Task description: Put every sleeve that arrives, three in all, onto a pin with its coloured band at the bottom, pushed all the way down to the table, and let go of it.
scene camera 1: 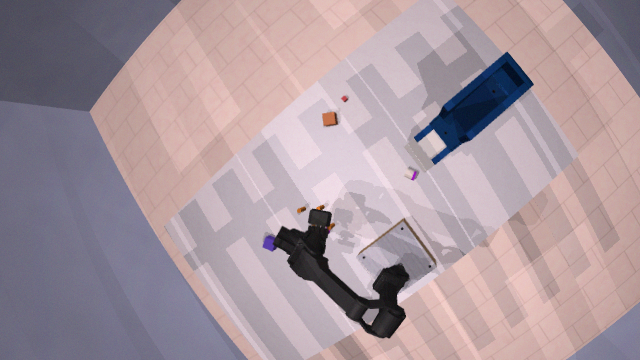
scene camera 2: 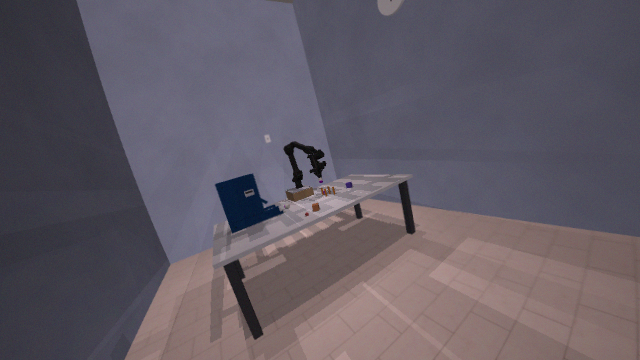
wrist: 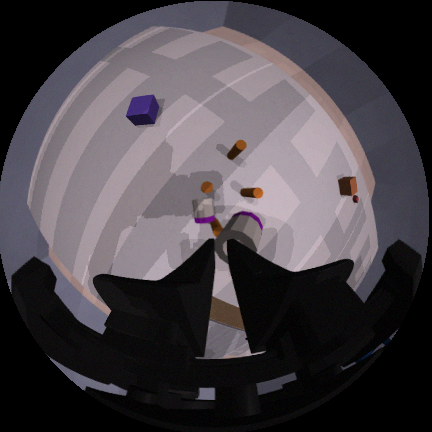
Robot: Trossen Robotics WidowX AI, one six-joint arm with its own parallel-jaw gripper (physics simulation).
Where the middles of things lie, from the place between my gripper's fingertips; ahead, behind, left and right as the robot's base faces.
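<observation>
From my hand, the purple cube [wrist: 142, 109] is 210 mm to the left, 40 mm ahead and then 110 mm below.
</observation>
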